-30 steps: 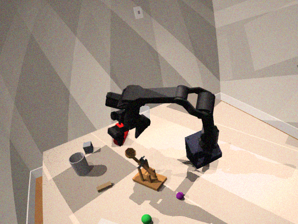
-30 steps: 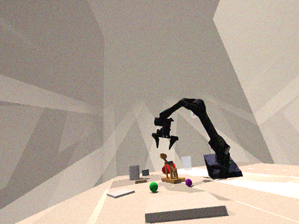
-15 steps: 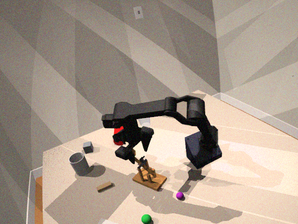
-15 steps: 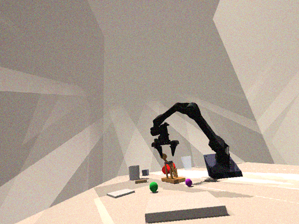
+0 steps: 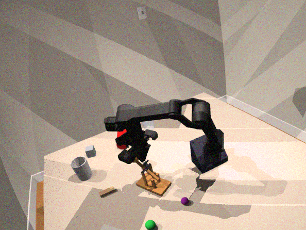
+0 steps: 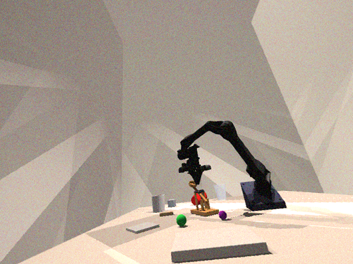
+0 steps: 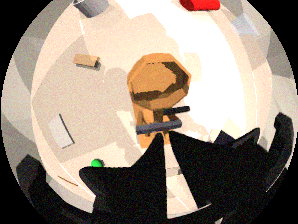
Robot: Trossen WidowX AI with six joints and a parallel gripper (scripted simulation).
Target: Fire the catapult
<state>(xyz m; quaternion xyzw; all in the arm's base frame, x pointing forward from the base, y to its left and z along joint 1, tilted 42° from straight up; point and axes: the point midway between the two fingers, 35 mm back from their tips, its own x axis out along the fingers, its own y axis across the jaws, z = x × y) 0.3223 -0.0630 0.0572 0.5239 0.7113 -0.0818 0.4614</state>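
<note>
Now: the wooden catapult 20 mm to the right of my gripper tip and 70 mm below it. Round my gripper tip: purple ball: 90 mm behind, 180 mm to the left, 120 mm below; wooden block: 200 mm ahead, 40 mm to the right, 130 mm below; green ball: 70 mm ahead, 220 mm to the left, 120 mm below.
</note>
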